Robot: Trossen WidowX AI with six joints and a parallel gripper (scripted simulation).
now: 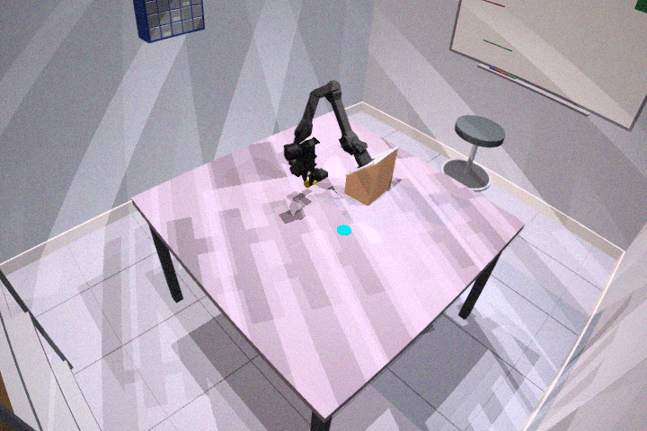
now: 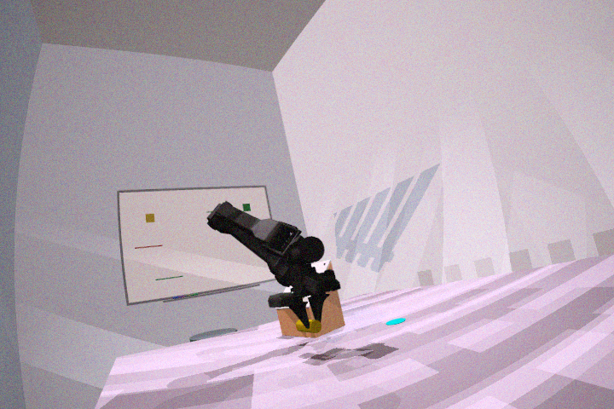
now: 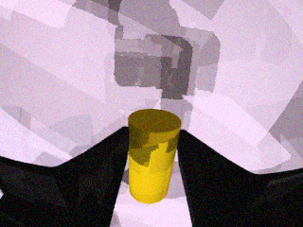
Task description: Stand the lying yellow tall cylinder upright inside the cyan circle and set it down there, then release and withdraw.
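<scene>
Now: gripper tip 25 cm to the right of the cyan circle, 7 cm short of it and 7 cm above it. From my gripper tip the other things lie so: yellow tall cylinder 2 cm behind.
</scene>
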